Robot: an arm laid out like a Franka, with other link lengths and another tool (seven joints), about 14 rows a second.
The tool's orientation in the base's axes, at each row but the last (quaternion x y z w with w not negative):
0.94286 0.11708 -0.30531 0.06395
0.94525 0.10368 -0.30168 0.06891
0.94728 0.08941 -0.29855 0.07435
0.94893 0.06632 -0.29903 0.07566
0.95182 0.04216 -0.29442 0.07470
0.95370 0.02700 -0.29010 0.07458
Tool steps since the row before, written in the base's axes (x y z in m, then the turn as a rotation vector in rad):
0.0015 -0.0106 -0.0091 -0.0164 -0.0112 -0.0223
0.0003 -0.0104 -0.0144 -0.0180 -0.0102 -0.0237
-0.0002 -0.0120 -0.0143 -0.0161 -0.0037 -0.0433
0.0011 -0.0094 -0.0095 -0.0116 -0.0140 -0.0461
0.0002 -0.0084 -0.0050 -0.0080 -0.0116 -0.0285
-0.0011 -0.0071 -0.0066 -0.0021 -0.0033 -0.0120
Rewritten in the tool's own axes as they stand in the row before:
0.0046 0.0102 0.0085 -0.0018 0.0054 0.0293
0.0071 0.0092 0.0135 -0.0021 0.0040 0.0311
0.0066 0.0104 0.0140 0.0116 -0.0036 0.0447
0.0056 0.0084 0.0088 0.0161 0.0069 0.0464
0.0027 0.0077 0.0054 0.0091 0.0071 0.0296
0.0027 0.0061 0.0071 0.0049 0.0015 0.0115

